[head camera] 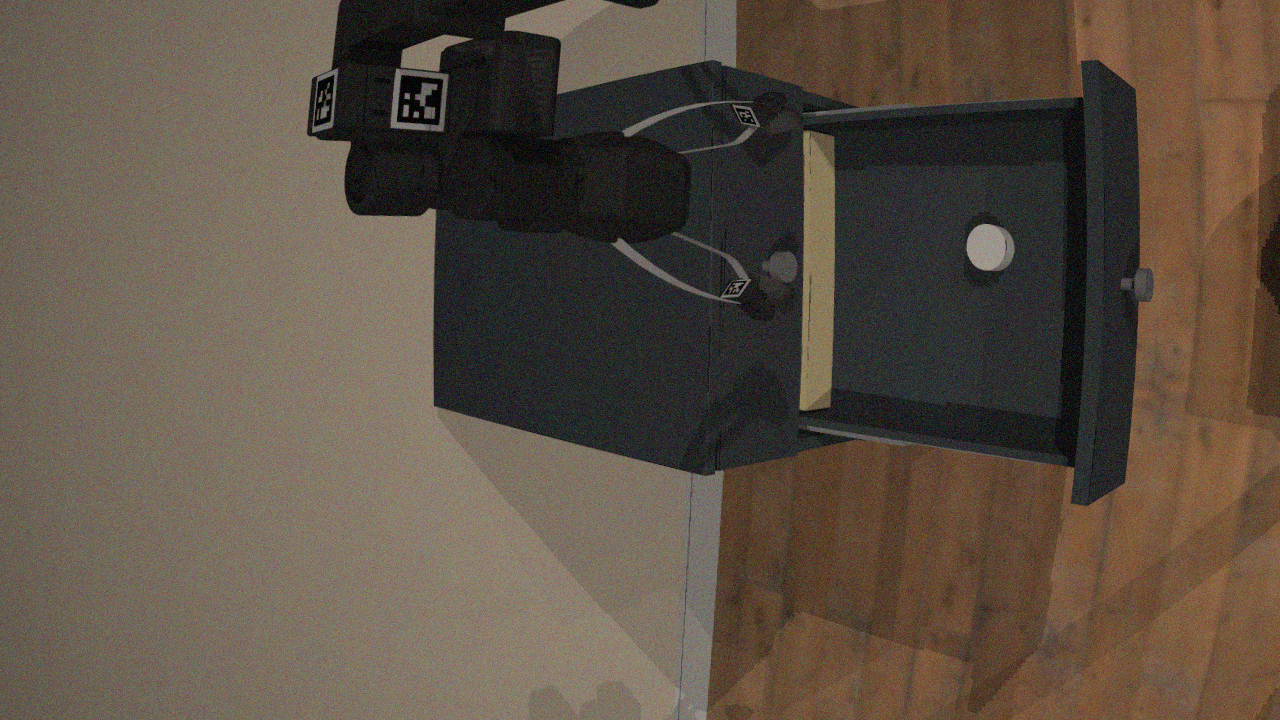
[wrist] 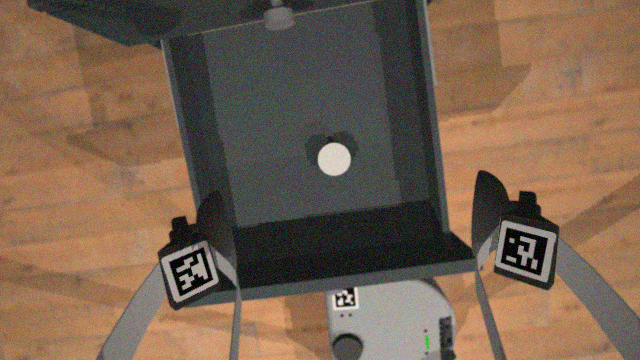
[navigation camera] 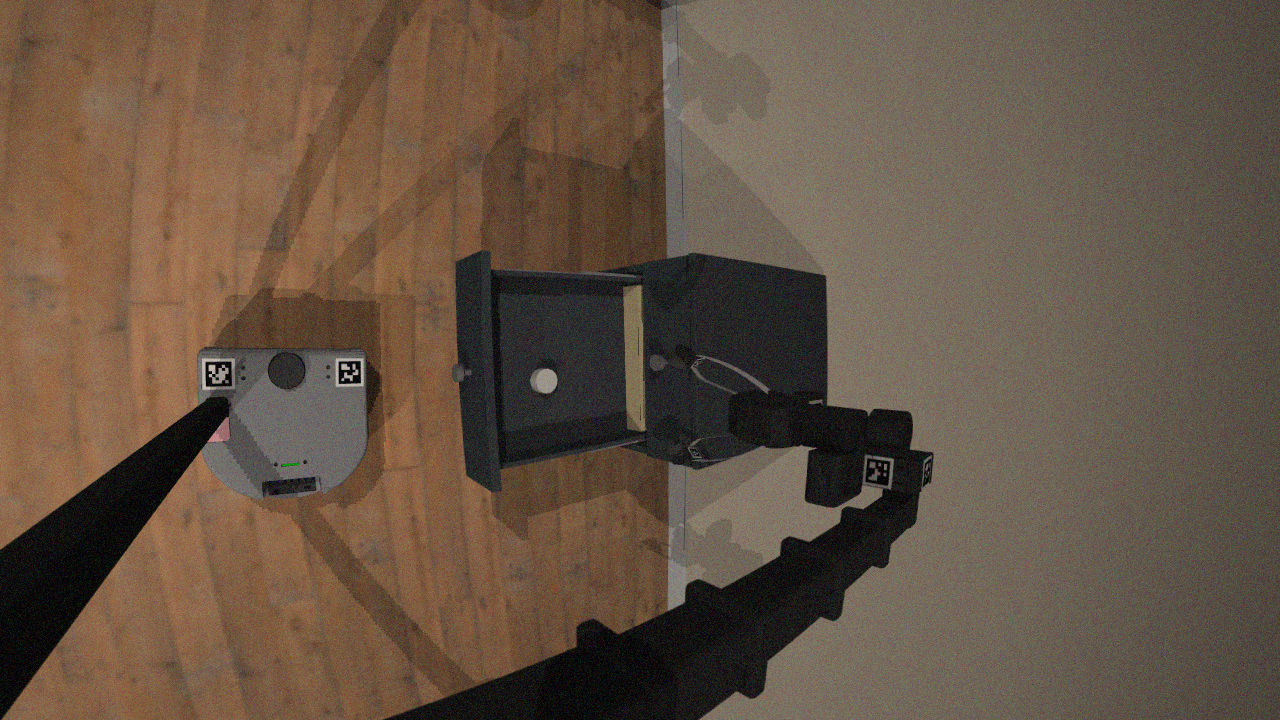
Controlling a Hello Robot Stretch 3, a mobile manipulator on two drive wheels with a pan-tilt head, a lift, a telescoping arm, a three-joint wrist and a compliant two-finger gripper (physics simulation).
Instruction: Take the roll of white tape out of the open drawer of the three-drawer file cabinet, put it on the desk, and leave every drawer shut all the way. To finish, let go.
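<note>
The roll of white tape (head camera: 988, 247) (navigation camera: 543, 380) (wrist: 334, 159) lies on the floor of the open drawer (head camera: 1109, 179) (navigation camera: 474, 429) (wrist: 350, 250), towards the drawer's front. The dark file cabinet (head camera: 572, 340) (navigation camera: 769, 331) (wrist: 100, 15) has a shut top drawer front with a knob (head camera: 783, 265) (navigation camera: 658, 361) (wrist: 279, 18) above the open drawer. My gripper (head camera: 764, 207) (navigation camera: 688, 403) (wrist: 347, 209) is open and empty. It hangs high above the cabinet's front part, with its fingers wide apart and away from the tape. The desk does not show. The lowest drawer is hidden.
A pale yellow panel (head camera: 819, 268) (navigation camera: 634, 358) stands at the open drawer's rear. The cabinet stands by the wall (head camera: 223, 492) (navigation camera: 1074, 268). My base (navigation camera: 335, 429) (wrist: 385, 300) stands beyond the drawer front. My arm (navigation camera: 680, 662) reaches across the lower part of the navigation view.
</note>
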